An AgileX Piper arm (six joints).
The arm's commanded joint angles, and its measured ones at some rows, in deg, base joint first. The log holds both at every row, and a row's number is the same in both.
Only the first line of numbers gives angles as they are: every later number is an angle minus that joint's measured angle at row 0.
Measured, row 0: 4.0 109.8 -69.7 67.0 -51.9 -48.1
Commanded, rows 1 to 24: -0.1 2.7 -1.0 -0.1 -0.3 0.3; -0.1 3.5 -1.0 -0.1 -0.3 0.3; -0.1 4.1 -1.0 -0.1 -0.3 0.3; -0.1 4.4 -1.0 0.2 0.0 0.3; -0.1 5.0 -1.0 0.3 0.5 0.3; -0.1 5.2 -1.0 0.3 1.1 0.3; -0.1 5.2 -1.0 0.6 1.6 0.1; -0.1 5.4 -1.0 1.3 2.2 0.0; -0.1 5.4 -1.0 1.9 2.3 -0.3; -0.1 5.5 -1.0 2.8 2.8 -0.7; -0.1 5.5 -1.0 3.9 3.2 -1.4; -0.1 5.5 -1.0 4.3 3.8 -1.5; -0.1 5.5 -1.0 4.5 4.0 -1.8; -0.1 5.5 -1.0 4.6 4.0 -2.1; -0.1 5.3 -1.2 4.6 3.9 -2.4; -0.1 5.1 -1.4 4.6 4.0 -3.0; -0.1 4.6 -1.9 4.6 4.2 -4.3; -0.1 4.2 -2.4 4.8 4.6 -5.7; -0.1 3.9 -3.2 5.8 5.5 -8.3; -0.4 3.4 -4.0 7.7 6.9 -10.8; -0.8 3.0 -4.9 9.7 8.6 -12.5; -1.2 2.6 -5.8 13.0 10.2 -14.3; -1.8 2.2 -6.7 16.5 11.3 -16.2; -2.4 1.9 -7.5 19.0 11.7 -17.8
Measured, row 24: -0.7 2.3 -5.5 6.3 3.7 -11.1
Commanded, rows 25 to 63: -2.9 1.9 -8.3 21.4 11.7 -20.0; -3.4 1.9 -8.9 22.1 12.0 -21.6; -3.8 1.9 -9.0 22.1 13.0 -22.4; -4.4 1.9 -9.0 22.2 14.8 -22.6; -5.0 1.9 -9.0 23.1 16.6 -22.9; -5.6 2.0 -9.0 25.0 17.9 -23.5; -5.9 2.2 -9.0 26.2 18.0 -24.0; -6.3 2.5 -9.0 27.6 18.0 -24.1; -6.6 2.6 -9.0 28.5 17.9 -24.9; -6.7 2.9 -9.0 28.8 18.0 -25.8; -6.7 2.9 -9.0 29.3 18.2 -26.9; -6.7 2.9 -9.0 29.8 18.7 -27.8; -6.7 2.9 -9.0 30.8 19.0 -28.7; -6.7 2.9 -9.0 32.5 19.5 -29.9; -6.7 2.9 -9.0 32.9 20.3 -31.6; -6.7 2.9 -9.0 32.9 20.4 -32.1; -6.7 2.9 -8.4 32.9 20.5 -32.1; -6.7 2.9 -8.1 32.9 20.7 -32.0; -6.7 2.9 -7.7 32.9 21.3 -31.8; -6.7 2.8 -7.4 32.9 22.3 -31.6; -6.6 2.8 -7.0 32.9 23.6 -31.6; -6.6 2.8 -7.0 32.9 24.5 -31.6; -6.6 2.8 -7.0 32.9 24.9 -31.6; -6.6 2.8 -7.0 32.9 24.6 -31.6; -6.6 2.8 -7.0 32.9 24.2 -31.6; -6.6 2.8 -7.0 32.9 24.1 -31.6; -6.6 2.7 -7.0 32.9 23.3 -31.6; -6.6 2.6 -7.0 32.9 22.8 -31.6; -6.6 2.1 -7.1 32.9 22.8 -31.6; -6.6 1.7 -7.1 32.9 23.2 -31.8; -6.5 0.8 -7.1 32.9 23.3 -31.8; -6.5 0.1 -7.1 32.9 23.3 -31.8; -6.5 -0.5 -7.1 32.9 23.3 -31.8; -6.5 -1.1 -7.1 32.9 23.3 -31.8; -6.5 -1.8 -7.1 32.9 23.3 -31.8; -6.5 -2.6 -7.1 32.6 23.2 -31.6; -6.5 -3.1 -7.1 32.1 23.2 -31.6; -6.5 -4.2 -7.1 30.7 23.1 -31.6; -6.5 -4.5 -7.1 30.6 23.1 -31.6
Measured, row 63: -6.5 -3.2 -8.0 29.4 22.5 -31.4
